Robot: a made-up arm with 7 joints.
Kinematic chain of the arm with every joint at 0, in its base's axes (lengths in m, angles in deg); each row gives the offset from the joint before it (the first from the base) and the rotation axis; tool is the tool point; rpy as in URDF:
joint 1: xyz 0 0 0.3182 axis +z
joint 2: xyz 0 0 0 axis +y
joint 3: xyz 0 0 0.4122 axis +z
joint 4: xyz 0.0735 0 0 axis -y
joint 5: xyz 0.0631 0 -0.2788 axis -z
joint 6: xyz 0 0 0 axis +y
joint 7: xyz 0.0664 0 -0.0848 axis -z
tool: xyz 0 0 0 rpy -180 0 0
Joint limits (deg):
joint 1: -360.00..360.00
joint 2: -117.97..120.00
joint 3: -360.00..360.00
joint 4: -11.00..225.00
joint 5: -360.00..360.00
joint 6: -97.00..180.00
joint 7: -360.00..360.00
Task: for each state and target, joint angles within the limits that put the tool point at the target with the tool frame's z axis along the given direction. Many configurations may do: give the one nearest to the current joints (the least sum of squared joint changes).
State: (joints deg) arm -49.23 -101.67 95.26 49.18 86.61 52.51 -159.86
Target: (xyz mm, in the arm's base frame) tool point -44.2 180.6 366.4 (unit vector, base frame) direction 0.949 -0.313 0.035
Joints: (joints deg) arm -7.49 -117.97 68.62 6.64 37.65 32.92 -159.86
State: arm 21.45 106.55 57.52 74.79 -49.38 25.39 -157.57
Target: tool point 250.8 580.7 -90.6 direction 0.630 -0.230 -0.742
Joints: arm 58.95 94.11 19.35 120.33 -84.57 60.12 -157.57
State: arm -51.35 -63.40 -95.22 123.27 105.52 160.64 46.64
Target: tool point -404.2 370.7 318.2 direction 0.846 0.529 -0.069
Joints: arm -73.33 -103.41 -82.33 77.12 113.46 172.32 46.64
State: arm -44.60 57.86 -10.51 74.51 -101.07 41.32 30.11
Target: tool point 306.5 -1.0 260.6 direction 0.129 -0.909 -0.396
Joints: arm 0.59 30.52 11.06 25.23 -89.55 72.15 30.11
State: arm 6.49 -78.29 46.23 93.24 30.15 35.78 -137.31
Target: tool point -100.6 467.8 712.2 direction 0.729 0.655 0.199
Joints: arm -21.45 -62.07 65.79 73.66 39.15 1.03 -137.31
